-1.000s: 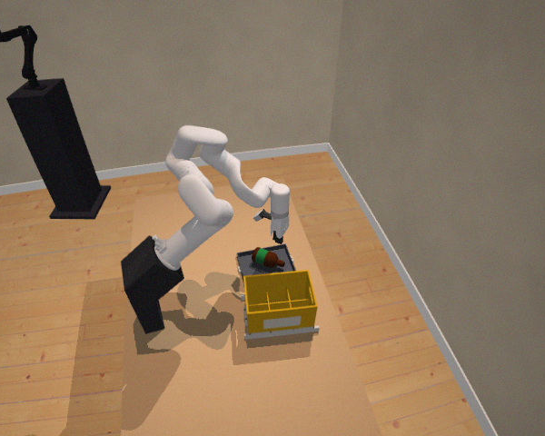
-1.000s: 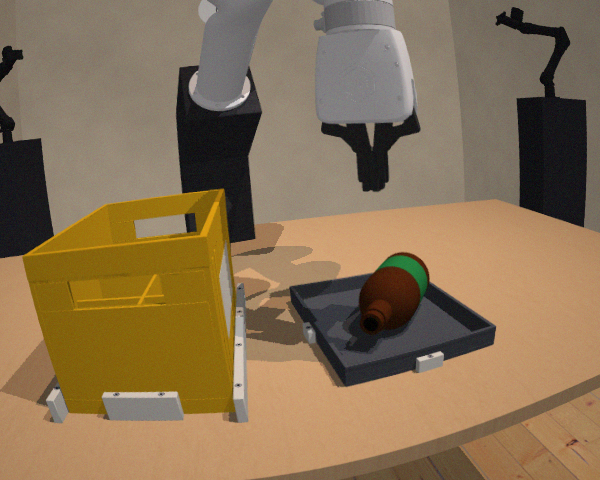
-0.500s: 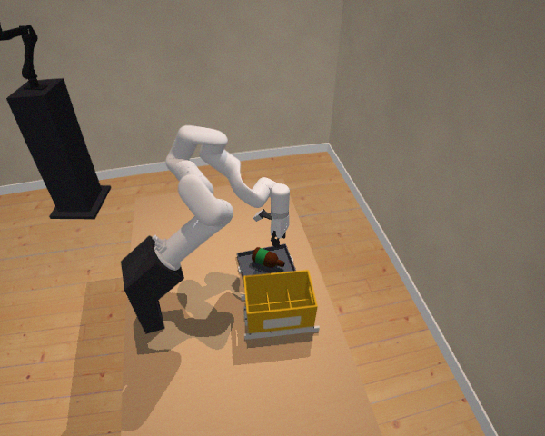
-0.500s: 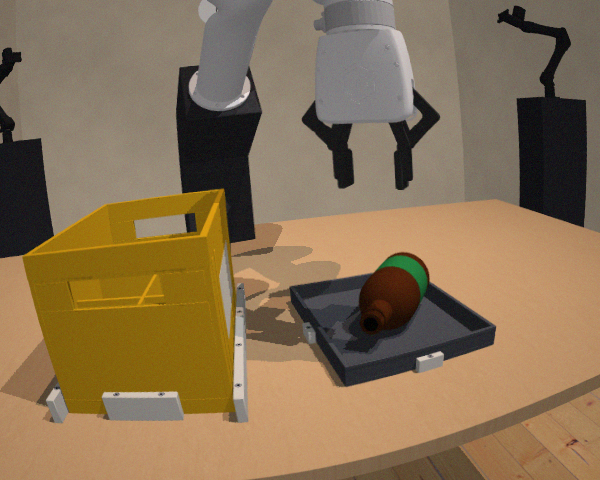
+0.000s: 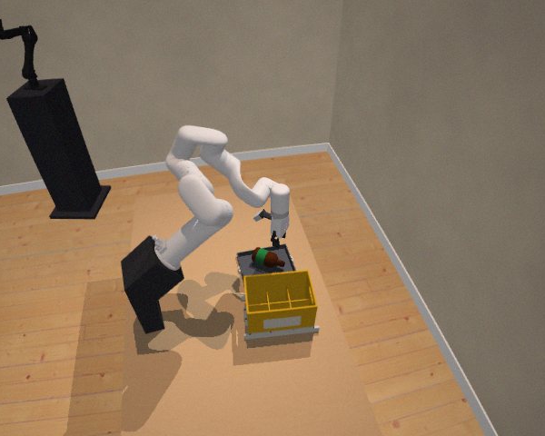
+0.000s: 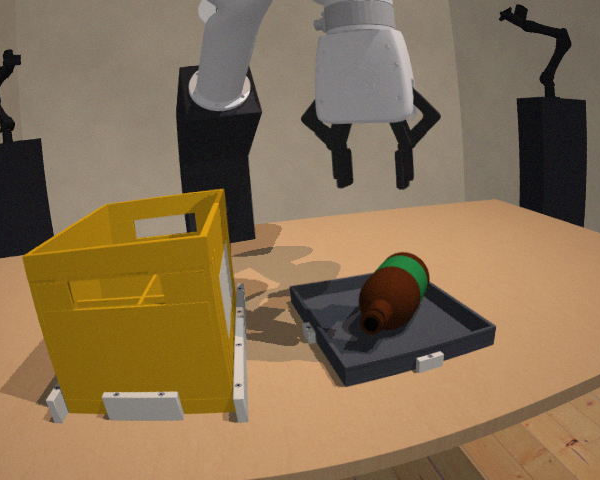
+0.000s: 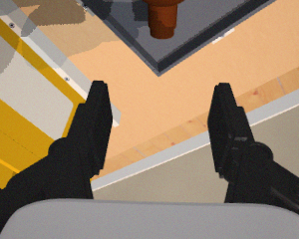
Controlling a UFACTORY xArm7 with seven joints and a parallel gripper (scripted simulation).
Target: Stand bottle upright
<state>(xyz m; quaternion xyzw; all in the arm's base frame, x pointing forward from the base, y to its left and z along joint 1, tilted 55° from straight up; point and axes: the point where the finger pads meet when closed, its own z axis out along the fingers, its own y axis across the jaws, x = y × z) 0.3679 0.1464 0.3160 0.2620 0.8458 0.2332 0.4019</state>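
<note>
Now: the bottle 160 mm below my hand, 40 mm behind it and 20 mm to the left of it. Round my hand: yellow crate (260 mm to the right, 120 mm below); tray (190 mm below, 60 mm behind, 20 mm to the left).
</note>
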